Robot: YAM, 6 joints.
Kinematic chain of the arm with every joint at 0, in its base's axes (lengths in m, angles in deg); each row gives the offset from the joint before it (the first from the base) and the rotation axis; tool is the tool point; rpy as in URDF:
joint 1: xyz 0 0 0.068 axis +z
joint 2: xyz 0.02 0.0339 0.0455 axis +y
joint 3: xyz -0.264 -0.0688 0 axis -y
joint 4: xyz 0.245 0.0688 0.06 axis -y
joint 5: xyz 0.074 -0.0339 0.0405 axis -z
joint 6: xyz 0.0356 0 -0.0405 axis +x
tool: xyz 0 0 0 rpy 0 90 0
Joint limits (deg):
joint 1: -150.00..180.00
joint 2: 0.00..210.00
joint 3: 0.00..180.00
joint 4: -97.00..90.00
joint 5: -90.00..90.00
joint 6: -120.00..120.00
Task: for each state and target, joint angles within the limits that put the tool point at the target. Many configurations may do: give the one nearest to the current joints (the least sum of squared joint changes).
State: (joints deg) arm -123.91 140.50 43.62 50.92 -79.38 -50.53
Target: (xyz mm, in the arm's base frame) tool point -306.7 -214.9 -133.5
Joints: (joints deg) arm -150.00 165.54 70.08 49.40 -66.95 -50.53
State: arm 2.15 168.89 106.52 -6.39 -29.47 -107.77
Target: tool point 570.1 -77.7 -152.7
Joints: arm -8.83 194.67 148.22 10.68 -17.48 -107.77
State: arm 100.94 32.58 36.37 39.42 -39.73 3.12
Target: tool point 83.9 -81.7 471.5
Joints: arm 144.16 7.79 53.40 45.91 -28.70 3.12
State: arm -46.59 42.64 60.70 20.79 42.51 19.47
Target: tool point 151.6 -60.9 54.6
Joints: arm -15.40 88.11 11.03 8.28 31.22 19.47
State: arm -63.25 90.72 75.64 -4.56 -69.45 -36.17
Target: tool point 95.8 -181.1 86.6
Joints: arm -71.45 95.70 28.36 -18.56 -68.86 -36.17
